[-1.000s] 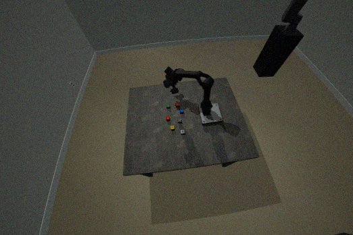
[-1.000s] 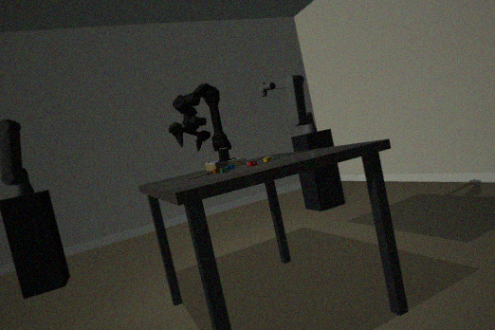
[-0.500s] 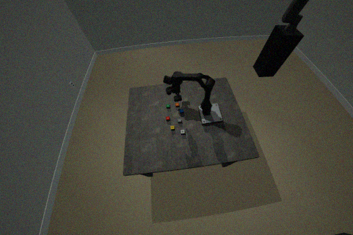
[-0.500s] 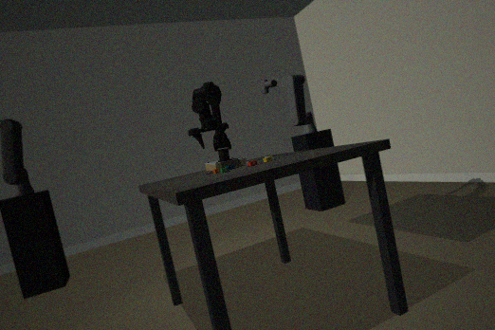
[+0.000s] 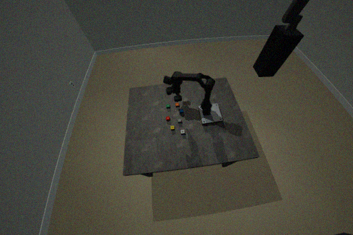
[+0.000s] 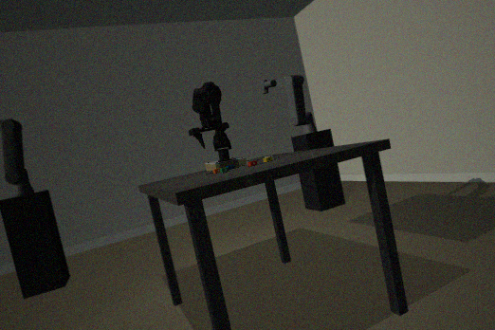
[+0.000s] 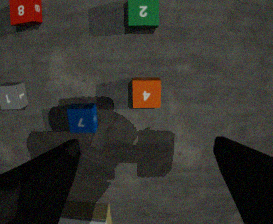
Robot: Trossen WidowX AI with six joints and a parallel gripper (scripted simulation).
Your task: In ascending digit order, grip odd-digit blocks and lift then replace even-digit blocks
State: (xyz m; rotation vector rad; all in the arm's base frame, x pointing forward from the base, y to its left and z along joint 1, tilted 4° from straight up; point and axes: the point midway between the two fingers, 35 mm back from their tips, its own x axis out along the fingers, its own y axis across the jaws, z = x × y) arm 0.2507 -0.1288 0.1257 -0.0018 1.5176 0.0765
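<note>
Now: the yellow block 240 mm to the left of my gripper tip, 110 mm below it and 60 mm ahead of it. The rest, counted from my gripper tip: green block: 110 mm below, 90 mm ahead; orange block: 110 mm below; blue block: 110 mm below, 70 mm to the left, 30 mm behind.
</note>
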